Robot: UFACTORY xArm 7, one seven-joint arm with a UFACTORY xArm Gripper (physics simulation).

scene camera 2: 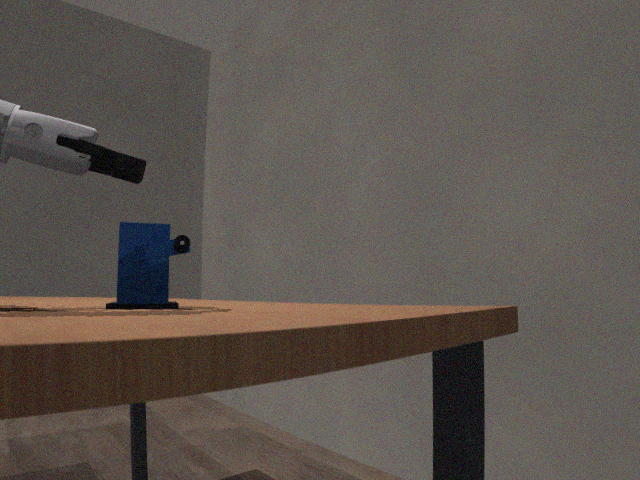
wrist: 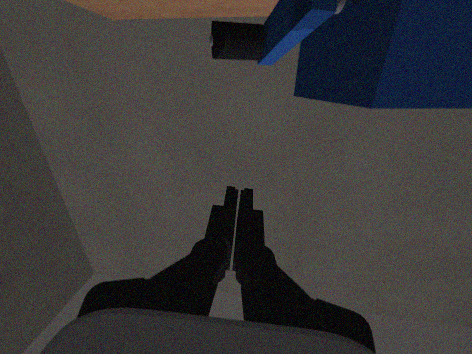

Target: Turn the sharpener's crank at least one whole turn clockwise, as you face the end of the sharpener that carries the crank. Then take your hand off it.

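Frame: origin at the arm's base, x right, y back, z down, level; centimetres.
Seen in the pictures: gripper, between the fingertips: (scene camera 2: pixel 143 172) (wrist: pixel 237 204).
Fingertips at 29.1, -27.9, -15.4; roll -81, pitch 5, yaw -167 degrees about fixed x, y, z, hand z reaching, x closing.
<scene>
Offsets run from my fingertips to a thing's top centre, as dx, dy, dz. "*": to the spot under its first point. Level surfaces: height alone.
The blue sharpener @[* -4.2, -2.7, +13.9] (scene camera 2: pixel 143 273) (wrist: pixel 425 55) stands upright on its black base on the table. Its blue crank arm (scene camera 2: pixel 173 248) (wrist: pixel 300 31) points to the right and slightly upward in the scene view, past the body's side. The black crank knob @[* +3.5, -4.6, +9.9] (scene camera 2: pixel 181 243) (wrist: pixel 237 41) is at the arm's end. My gripper (scene camera 2: pixel 140 171) (wrist: pixel 237 204) is shut and empty. It is in the air above the sharpener's top, apart from the knob and the crank. In the wrist view the knob is beyond the fingertips, near the top of the picture.
The wooden table @[dz +19.2] (scene camera 2: pixel 310 320) (wrist: pixel 175 7) carries the sharpener, and its right corner and dark leg (scene camera 2: pixel 458 408) show in the scene view. Dark shadows lie on the table around the sharpener's base. Grey walls stand behind.
</scene>
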